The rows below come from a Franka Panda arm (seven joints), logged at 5 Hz.
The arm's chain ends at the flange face. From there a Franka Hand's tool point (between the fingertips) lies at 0.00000 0.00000 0.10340 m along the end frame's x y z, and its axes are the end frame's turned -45 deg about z.
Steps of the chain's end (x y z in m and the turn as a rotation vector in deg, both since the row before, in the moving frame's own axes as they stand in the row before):
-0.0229, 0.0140, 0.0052, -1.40, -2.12, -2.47
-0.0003, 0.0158, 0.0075, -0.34, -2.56, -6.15
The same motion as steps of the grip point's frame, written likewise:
-0.0306, -0.0071, 0.0051, 0.51, -2.49, -2.47
-0.0152, 0.0083, 0.0074, 1.57, -2.05, -6.15

